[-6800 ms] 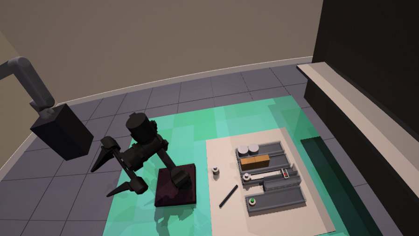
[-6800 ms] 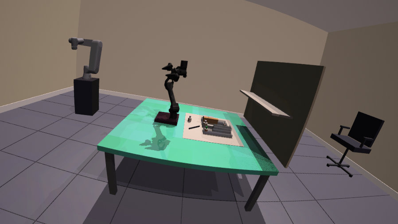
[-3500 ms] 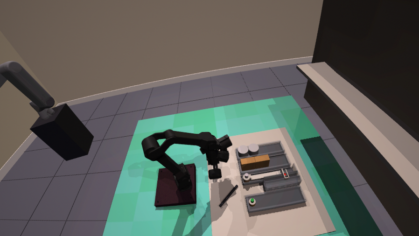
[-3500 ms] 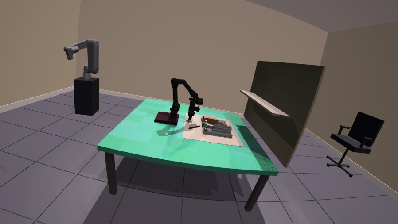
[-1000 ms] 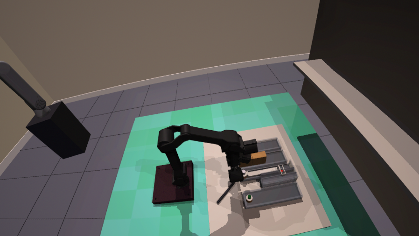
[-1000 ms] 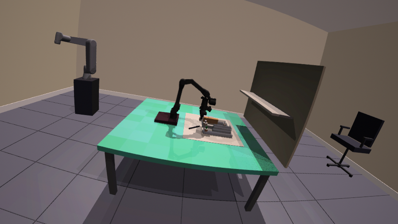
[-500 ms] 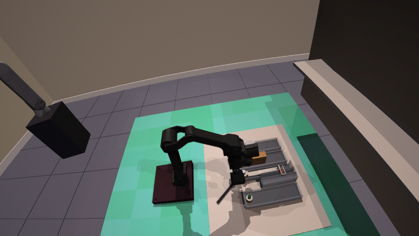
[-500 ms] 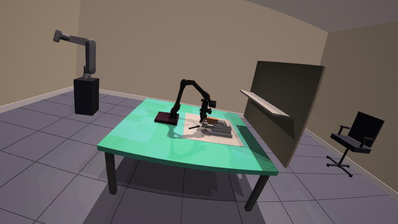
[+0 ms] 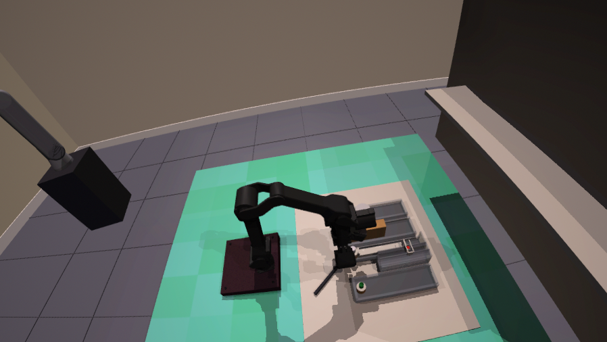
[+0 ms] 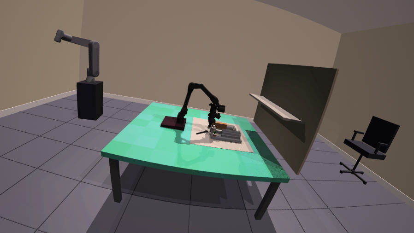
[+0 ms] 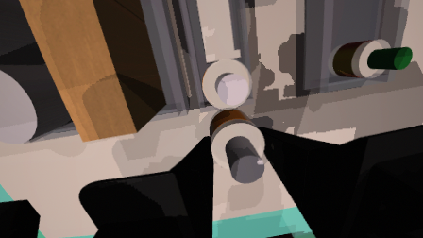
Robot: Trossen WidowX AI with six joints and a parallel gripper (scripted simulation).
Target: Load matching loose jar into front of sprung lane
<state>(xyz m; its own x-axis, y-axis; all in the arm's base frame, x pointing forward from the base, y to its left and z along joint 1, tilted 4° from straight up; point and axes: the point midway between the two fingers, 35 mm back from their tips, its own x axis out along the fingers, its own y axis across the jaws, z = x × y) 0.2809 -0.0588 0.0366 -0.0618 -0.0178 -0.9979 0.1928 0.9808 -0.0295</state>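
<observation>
My gripper tip is 10 cm short of the beige mat, 1 cm to the left of it and 5 cm above it. Round my gripper tip: black pen 8 cm behind, 6 cm to the right, 5 cm below; then red mark 21 cm ahead, 8 cm to the right, 2 cm above; then sprung lane 18 cm ahead, 6 cm to the right, 3 cm below.
</observation>
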